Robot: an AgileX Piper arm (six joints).
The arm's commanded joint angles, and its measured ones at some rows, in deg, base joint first. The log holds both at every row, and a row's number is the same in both.
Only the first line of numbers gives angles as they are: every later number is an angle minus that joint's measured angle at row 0.
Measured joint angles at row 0:
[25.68, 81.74, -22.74, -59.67, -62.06, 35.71]
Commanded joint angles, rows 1 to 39:
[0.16, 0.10, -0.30, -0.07, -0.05, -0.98]
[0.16, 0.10, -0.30, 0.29, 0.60, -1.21]
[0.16, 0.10, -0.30, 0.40, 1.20, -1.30]
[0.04, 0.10, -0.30, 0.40, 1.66, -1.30]
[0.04, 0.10, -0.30, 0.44, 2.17, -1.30]
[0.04, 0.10, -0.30, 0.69, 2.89, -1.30]
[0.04, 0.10, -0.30, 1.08, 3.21, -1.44]
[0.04, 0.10, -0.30, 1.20, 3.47, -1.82]
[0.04, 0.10, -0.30, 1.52, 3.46, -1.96]
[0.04, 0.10, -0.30, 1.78, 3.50, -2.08]
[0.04, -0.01, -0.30, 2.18, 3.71, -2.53]
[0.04, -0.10, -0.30, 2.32, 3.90, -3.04]
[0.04, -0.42, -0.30, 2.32, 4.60, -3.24]
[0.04, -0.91, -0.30, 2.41, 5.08, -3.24]
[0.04, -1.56, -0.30, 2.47, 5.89, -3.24]
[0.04, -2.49, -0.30, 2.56, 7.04, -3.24]
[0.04, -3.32, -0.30, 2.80, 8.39, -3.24]
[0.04, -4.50, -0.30, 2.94, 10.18, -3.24]
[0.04, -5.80, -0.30, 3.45, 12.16, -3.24]
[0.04, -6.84, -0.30, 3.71, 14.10, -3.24]
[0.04, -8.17, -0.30, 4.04, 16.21, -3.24]
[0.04, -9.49, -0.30, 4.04, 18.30, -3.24]
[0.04, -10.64, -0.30, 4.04, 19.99, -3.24]
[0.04, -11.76, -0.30, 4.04, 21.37, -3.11]
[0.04, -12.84, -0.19, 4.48, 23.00, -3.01]
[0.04, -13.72, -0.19, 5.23, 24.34, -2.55]
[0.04, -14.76, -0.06, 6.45, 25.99, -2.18]
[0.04, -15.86, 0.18, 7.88, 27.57, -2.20]
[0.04, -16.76, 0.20, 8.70, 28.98, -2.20]
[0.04, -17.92, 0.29, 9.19, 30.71, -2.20]
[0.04, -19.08, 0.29, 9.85, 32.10, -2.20]
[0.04, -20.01, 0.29, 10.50, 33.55, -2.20]
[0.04, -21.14, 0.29, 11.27, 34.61, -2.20]
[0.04, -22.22, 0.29, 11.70, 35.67, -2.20]
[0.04, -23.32, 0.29, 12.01, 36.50, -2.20]
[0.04, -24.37, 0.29, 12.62, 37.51, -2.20]
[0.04, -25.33, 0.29, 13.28, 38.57, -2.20]
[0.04, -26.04, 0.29, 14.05, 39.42, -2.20]
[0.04, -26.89, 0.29, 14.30, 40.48, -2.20]
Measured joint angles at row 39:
[0.00, -23.61, 0.00, 12.01, 36.71, -2.30]
